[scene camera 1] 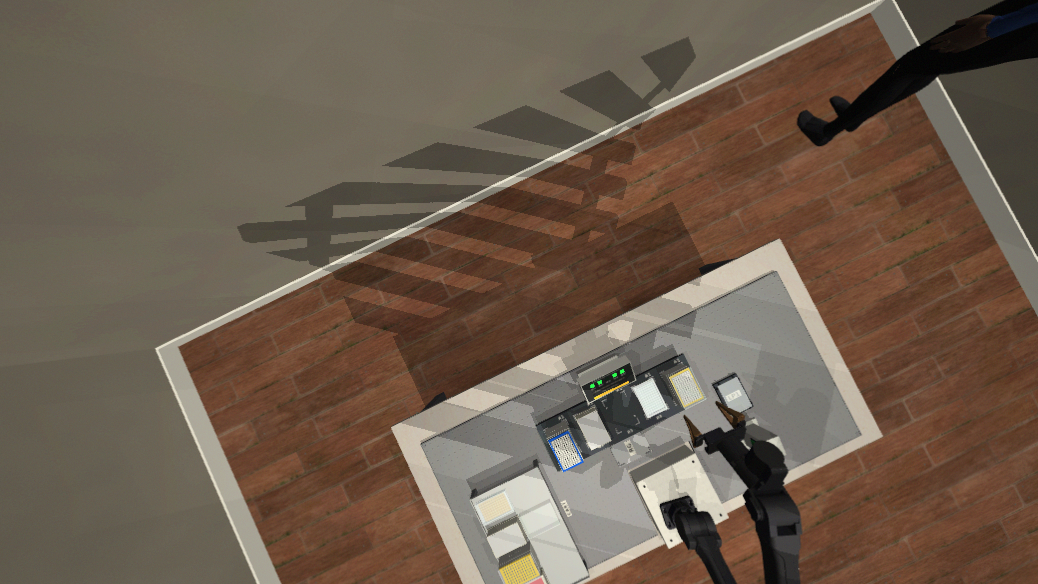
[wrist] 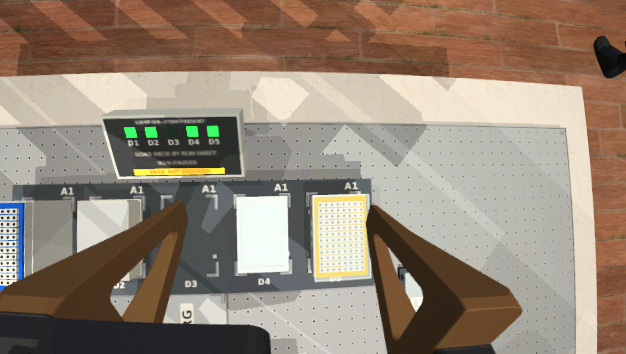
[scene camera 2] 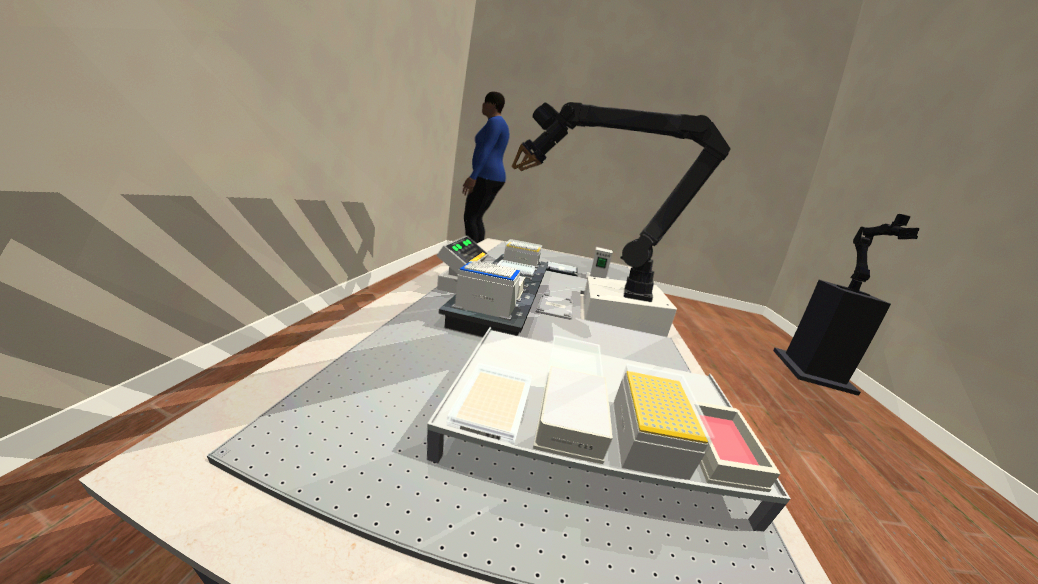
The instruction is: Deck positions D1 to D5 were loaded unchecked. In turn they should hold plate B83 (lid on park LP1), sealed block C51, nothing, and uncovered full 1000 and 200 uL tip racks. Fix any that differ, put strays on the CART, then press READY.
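Places are measured from the arm's base along level axes (x back, y right, z up), in millimetres.
Pixels of known places: gripper, fingertip midpoint: [scene camera 1: 699,408] [wrist: 278,212] [scene camera 2: 516,168]; arm's base, origin of the base link: [scene camera 1: 678,511] [scene camera 2: 637,294].
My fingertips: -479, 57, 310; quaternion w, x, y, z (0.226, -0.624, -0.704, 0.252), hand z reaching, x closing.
Note:
Ahead of a thing's pixels: the offset from my fingertips to its top centre, as dx, dy, dz. "spot": to the spot under its first point. Level surfaces: height alone.
My gripper [scene camera 1: 703,411] [scene camera 2: 524,168] [wrist: 278,212] is open and empty, high above the deck @(dz -338) [scene camera 1: 622,419] [wrist: 200,240]. A blue-rimmed tip rack @(+124, -394, -240) [scene camera 1: 564,451] [scene camera 2: 489,270] [wrist: 10,245] stands at D1. A pale block @(+103, -272, -296) [scene camera 1: 592,428] [wrist: 102,220] is at D2, partly behind a finger in the wrist view. D3 is bare. A white plate @(+62, -27, -324) [scene camera 1: 650,397] [wrist: 262,234] lies at D4. A yellow-rimmed tip rack @(+41, +95, -267) [scene camera 1: 685,386] [scene camera 2: 524,249] [wrist: 341,236] stands at D5, with a clear edge showing around it. Park LP1 @(spot: +148, +305, -371) [scene camera 1: 733,392] [scene camera 2: 561,268] is right of the deck. The READY box @(spot: +328, +286, -299) [scene camera 2: 601,260] stands nearby.
The status panel @(spot: -63, -174, -265) [scene camera 1: 608,381] [scene camera 2: 466,251] [wrist: 175,145] lights D1, D2, D4 and D5. A white raised shelf [scene camera 2: 500,350] holds a peach-welled plate @(+284, -711, -313) [scene camera 2: 495,400], a pale block @(+391, -693, -287) [scene camera 2: 574,414], a yellow rack @(+497, -676, -259) [scene camera 2: 666,406] and a pink-bottomed tray @(+604, -658, -298) [scene camera 2: 734,439]. A person [scene camera 2: 489,152] stands behind the table.

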